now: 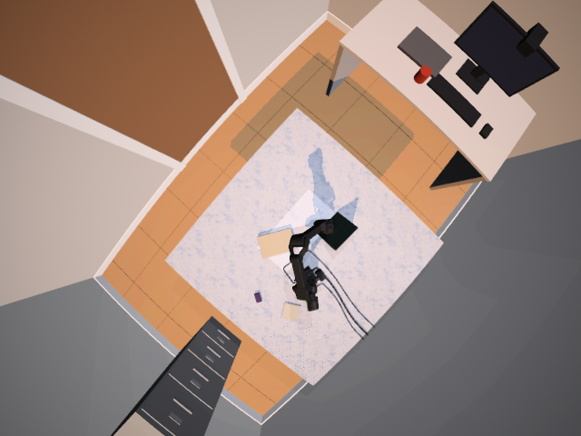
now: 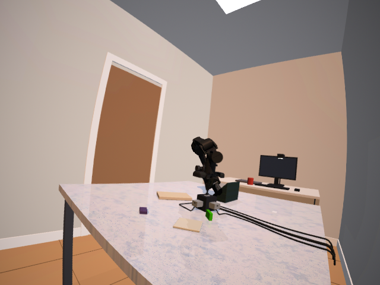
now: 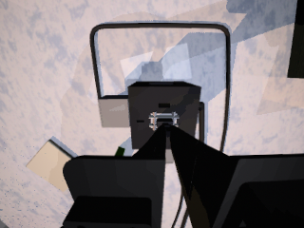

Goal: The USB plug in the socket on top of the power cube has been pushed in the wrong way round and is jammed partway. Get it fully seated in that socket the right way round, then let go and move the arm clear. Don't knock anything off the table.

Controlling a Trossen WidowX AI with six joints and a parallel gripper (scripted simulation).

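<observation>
Now: the dark USB plug 2 cm below my gripper tip. Also, from my gripper tip: metal-rimmed socket (3 cm below); then purple block (31 cm ahead, 13 cm to the right, 10 cm below); then green block (11 cm ahead, 9 cm to the left, 9 cm below).
</observation>
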